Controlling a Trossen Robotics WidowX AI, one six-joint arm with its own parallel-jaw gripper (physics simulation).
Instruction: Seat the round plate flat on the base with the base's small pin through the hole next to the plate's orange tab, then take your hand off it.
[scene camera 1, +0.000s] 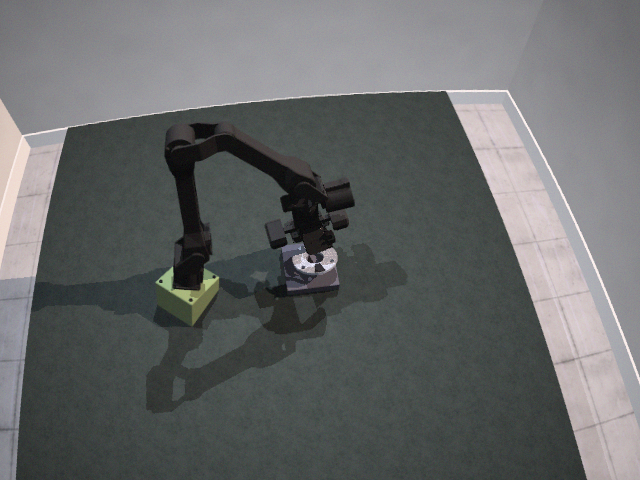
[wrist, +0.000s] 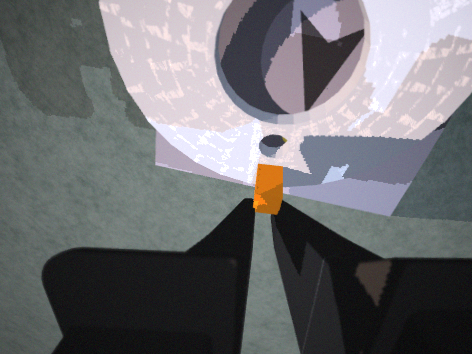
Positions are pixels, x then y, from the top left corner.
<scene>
gripper: scene camera 1 308, 239; wrist 261, 208
round plate: scene camera 1; wrist
same spot on round plate: (scene camera 1: 299, 260) = (wrist: 422, 76)
</scene>
